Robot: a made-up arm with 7 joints.
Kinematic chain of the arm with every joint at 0, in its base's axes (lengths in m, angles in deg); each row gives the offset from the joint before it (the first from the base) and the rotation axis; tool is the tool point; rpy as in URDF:
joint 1: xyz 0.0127 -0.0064 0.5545 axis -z
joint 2: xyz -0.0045 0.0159 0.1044 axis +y
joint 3: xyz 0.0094 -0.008 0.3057 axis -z
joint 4: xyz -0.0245 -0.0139 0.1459 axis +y
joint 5: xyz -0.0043 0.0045 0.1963 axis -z
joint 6: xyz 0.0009 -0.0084 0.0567 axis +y
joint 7: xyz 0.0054 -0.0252 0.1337 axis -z
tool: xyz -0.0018 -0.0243 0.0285 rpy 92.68 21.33 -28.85
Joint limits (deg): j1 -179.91..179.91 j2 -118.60..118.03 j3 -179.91..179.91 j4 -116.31..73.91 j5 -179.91..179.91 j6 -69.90..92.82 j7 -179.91..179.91
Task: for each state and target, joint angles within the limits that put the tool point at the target. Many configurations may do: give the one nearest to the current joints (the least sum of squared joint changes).
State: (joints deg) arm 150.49 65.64 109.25 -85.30 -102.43 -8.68 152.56
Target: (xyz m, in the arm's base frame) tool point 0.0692 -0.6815 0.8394
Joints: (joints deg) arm 124.38 63.15 104.28 -77.46 -102.70 -9.67 152.21
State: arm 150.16 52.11 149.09 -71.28 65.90 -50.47 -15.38
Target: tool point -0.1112 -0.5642 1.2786
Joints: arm 120.57 28.56 136.03 -21.56 62.44 -19.08 -20.75
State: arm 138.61 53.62 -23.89 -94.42 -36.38 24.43 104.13
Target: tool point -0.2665 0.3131 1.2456
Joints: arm 178.99 45.90 -52.79 -73.56 -33.06 19.09 101.28
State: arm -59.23 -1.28 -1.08 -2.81 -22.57 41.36 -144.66
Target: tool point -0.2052 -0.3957 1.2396
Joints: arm -67.79 -49.34 -2.02 4.24 -23.53 75.91 -141.48
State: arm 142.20 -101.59 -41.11 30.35 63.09 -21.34 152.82
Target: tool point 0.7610 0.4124 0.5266
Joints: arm 148.76 -100.11 -41.03 10.29 61.48 -8.99 153.39
